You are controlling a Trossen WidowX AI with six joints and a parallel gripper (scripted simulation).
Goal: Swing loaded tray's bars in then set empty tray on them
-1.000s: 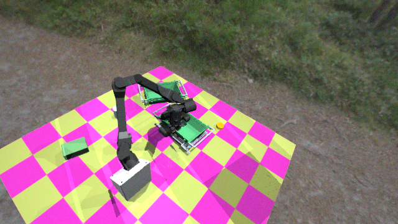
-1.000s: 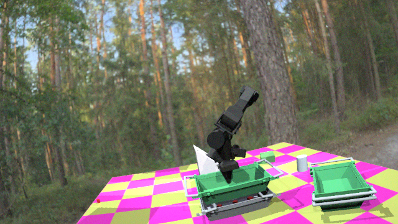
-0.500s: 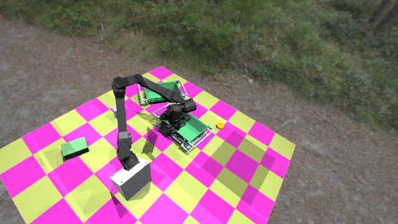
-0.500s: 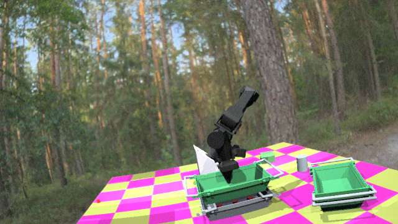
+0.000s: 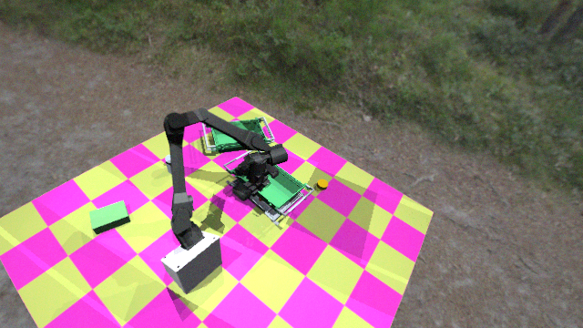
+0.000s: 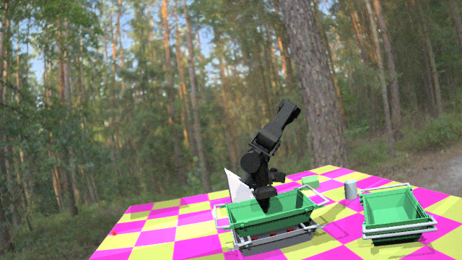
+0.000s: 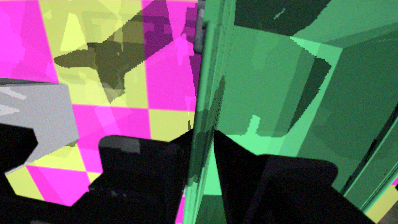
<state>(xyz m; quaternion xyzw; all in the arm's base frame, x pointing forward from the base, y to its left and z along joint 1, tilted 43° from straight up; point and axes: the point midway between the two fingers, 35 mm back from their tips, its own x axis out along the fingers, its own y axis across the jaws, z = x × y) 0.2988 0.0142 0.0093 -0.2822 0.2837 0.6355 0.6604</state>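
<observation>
My gripper tip is now 70 mm short of the green tray and 30 mm below it. Also, from my gripper tip: green block (430 mm behind, 330 mm to the left, 60 mm below); then grey cylinder (390 mm to the left, 110 mm behind, 50 mm below); then yellow object (310 mm ahead, 140 mm to the right, 70 mm below).
</observation>
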